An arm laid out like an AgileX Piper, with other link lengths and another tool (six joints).
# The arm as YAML. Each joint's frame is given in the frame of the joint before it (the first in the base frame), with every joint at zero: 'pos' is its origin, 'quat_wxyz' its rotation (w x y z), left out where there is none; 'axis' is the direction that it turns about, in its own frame. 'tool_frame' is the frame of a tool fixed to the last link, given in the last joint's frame.
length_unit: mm
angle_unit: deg
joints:
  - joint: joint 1
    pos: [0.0, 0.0, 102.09]
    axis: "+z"
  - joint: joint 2
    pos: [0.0, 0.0, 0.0]
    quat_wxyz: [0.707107, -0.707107, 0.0, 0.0]
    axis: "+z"
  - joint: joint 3
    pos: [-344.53, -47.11, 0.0]
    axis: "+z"
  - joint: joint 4
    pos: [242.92, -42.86, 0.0]
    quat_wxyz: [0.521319, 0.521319, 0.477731, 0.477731]
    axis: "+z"
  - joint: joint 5
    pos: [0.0, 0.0, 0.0]
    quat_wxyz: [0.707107, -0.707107, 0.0, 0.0]
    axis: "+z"
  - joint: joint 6
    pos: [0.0, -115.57, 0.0]
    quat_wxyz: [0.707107, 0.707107, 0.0, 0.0]
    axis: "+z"
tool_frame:
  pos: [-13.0, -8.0, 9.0]
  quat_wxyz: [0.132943, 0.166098, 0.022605, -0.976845]
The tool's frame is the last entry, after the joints.
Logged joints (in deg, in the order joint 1, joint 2, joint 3, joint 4, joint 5, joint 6), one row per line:
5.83, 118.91, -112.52, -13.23, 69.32, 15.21
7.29, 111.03, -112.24, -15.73, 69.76, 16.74
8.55, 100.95, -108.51, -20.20, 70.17, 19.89
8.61, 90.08, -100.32, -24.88, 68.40, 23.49
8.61, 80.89, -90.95, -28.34, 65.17, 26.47
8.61, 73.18, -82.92, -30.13, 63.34, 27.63
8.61, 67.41, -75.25, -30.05, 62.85, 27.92
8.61, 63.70, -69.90, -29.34, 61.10, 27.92
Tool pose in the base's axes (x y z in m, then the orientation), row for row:
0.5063, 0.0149, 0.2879, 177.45, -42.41, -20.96
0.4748, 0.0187, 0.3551, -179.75, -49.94, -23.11
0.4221, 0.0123, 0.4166, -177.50, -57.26, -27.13
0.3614, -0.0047, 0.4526, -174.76, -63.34, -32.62
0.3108, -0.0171, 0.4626, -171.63, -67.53, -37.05
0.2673, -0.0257, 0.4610, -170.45, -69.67, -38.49
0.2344, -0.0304, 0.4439, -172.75, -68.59, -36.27
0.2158, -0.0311, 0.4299, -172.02, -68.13, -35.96
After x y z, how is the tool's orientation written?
As angles about the fixed x, y, z axes (roll, pitch, yaw), in degrees.
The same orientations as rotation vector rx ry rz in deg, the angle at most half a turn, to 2 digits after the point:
156.24, -30.30, 60.07
152.00, -30.92, 70.84
145.43, -33.26, 79.92
138.54, -36.33, 86.61
133.89, -37.70, 91.30
131.68, -37.56, 93.58
132.63, -37.18, 91.91
133.80, -36.55, 92.09

